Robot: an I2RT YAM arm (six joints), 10 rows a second.
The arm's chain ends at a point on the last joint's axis. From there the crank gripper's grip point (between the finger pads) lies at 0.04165 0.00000 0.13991 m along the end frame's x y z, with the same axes.
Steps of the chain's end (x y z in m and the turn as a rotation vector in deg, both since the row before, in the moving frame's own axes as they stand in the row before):
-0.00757, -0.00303, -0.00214, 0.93, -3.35, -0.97
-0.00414, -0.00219, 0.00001, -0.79, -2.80, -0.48
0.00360, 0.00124, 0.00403, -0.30, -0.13, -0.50
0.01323, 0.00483, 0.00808, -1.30, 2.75, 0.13
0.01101, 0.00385, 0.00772, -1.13, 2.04, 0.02
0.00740, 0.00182, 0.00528, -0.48, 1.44, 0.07
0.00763, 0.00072, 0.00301, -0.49, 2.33, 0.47
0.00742, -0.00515, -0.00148, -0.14, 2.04, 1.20
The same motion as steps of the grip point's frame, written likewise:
-0.01584, -0.00595, 0.00003, 0.93, -3.35, -0.97
-0.01102, -0.00057, 0.00187, -0.79, -2.80, -0.48
0.00328, 0.00161, 0.00412, -0.30, -0.13, -0.50
0.01989, 0.00808, 0.00588, -1.30, 2.75, 0.13
0.01596, 0.00661, 0.00612, -1.13, 2.04, 0.02
0.01090, 0.00304, 0.00418, -0.48, 1.44, 0.07
0.01328, 0.00227, 0.00119, -0.49, 2.33, 0.47
0.01236, -0.00389, -0.00305, -0.14, 2.04, 1.20

